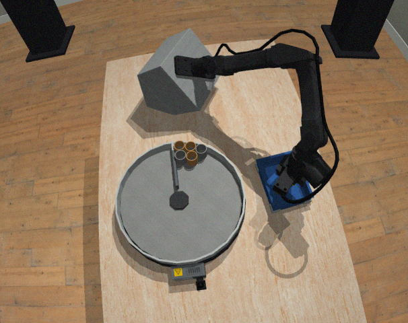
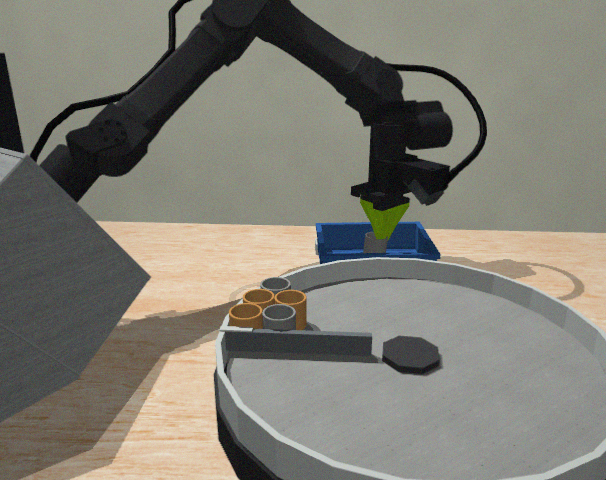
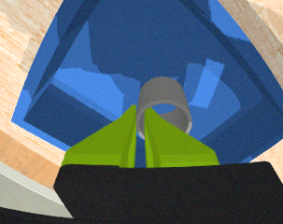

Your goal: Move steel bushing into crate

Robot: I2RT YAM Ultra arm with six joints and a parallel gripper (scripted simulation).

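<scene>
Now: the blue crate 1 cm behind my hand, 1 cm to the right of it and 2 cm below it. From my hand the other things lie so: round grey turntable (6 cm ahead, 37 cm to the right).
</scene>
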